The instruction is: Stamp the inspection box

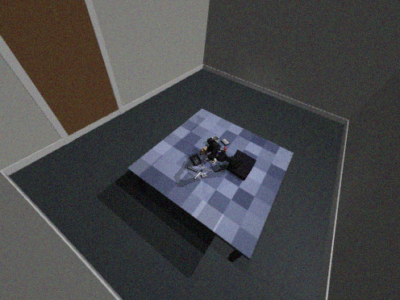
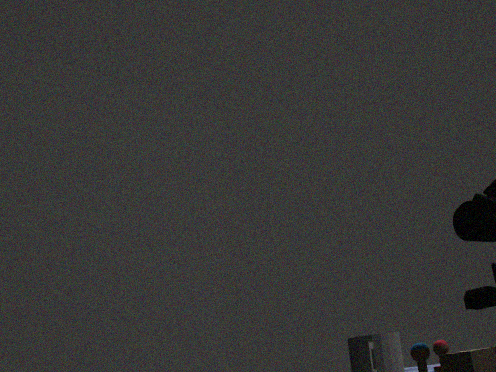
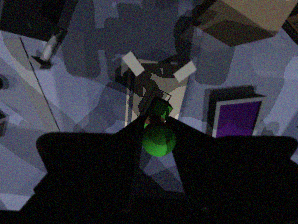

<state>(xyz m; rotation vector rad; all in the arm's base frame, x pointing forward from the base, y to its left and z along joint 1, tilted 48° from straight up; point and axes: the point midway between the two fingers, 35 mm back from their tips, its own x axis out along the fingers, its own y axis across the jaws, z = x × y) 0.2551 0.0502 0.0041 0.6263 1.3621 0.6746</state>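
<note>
Right now the card is 3 cm below my gripper tip and 1 cm ahead of it. From my gripper tip the other things lie so: ink pad 11 cm to the right, 3 cm below, 1 cm behind; tan box 12 cm ahead, 6 cm to the right, 1 cm below; green-knobbed stamp right at my gripper tip.
</note>
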